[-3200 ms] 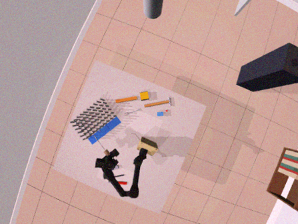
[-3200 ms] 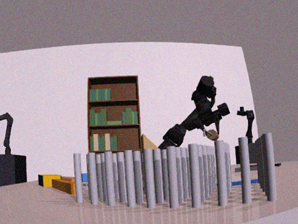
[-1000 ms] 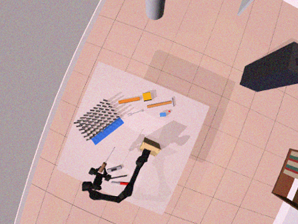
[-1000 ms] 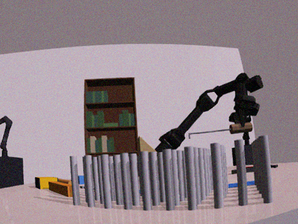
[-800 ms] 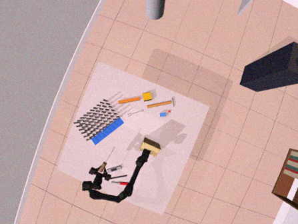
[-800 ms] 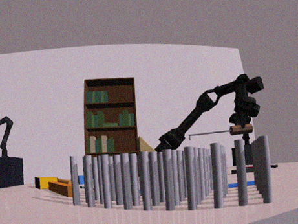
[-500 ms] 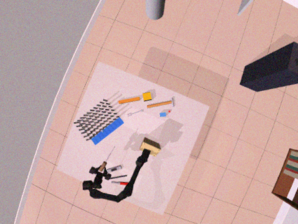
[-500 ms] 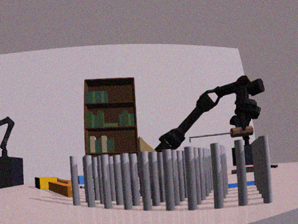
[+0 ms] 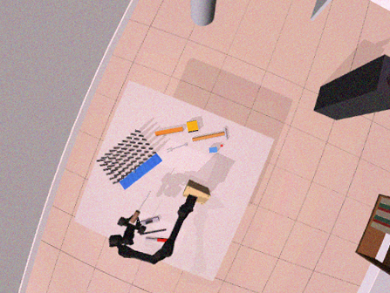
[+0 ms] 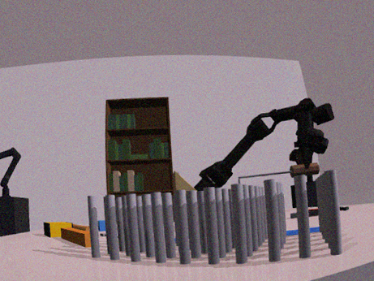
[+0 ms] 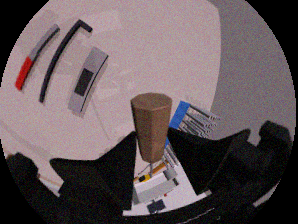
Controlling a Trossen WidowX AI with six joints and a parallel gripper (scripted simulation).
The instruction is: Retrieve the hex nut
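Right now the grey block is 90 mm behind my gripper tip, 80 mm to the left of it and 140 mm below it. The rest, counted from my gripper tip: red-handled tool (200 mm behind, 210 mm to the left, 150 mm below); blue taped strip (120 mm ahead, 280 mm to the right, 150 mm below); orange bar (670 mm to the right, 140 mm below).
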